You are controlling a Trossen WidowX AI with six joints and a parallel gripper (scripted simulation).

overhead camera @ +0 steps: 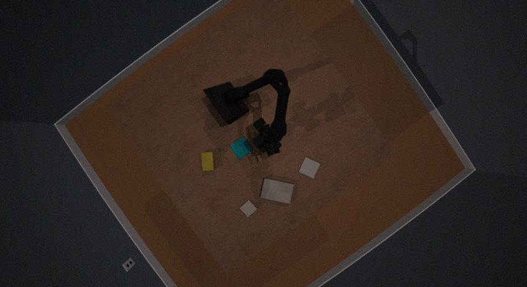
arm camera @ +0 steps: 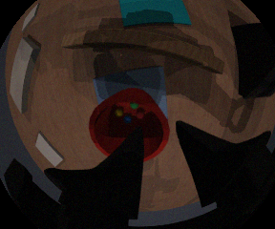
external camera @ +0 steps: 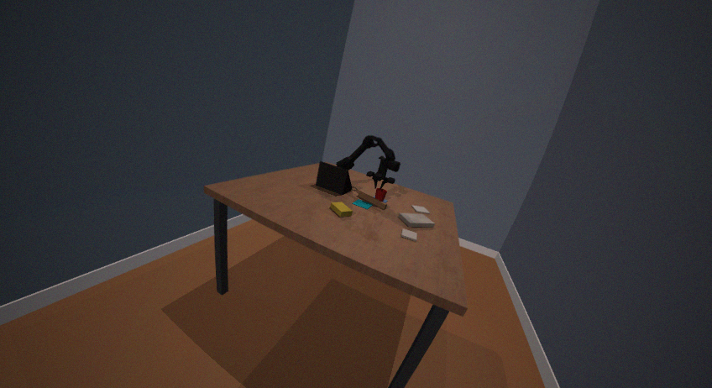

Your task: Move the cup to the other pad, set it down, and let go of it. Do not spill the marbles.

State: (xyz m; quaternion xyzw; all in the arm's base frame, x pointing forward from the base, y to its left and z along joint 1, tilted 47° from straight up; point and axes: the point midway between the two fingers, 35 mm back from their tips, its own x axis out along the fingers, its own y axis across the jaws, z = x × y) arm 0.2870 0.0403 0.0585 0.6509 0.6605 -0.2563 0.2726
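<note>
Now: the red cup 3 cm below my gripper tip and 3 cm ahead of it. From my gripper tip the other things lie so: thin wooden stick 9 cm to the right, 6 cm below; then blue marble 5 cm below, 4 cm ahead, 1 cm to the left; then blue pad 8 cm below, 3 cm ahead.
</note>
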